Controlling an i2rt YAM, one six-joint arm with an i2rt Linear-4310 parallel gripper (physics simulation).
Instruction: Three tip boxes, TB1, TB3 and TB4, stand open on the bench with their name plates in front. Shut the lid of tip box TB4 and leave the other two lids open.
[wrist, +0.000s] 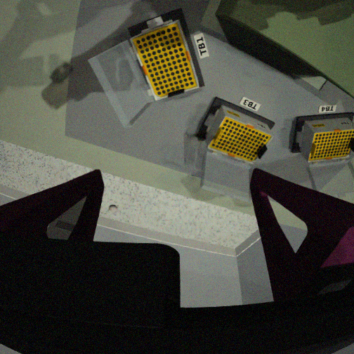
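Tip box TB4 (331, 144) is at the right edge of the view, partly cut off, with a yellow perforated rack on a grey body. Its clear lid (327, 172) is open and extends below the box in the view. Its name plate (327, 109) lies above it. Tip box TB3 (240, 139) is at centre right, its clear lid (225, 175) open. Tip box TB1 (166, 60) is at upper centre, its clear lid (116, 82) open to the left. My gripper (176, 177) is open and empty, its dark fingers wide apart in the lower half, apart from all three boxes.
The boxes stand on a grey mat (95, 117). A large dark green block-like object (295, 35) stands at the upper right, behind the name plates TB1 (201, 46) and TB3 (250, 104). A speckled strip (165, 220) runs along the bench edge. A dark shadow falls at the upper left.
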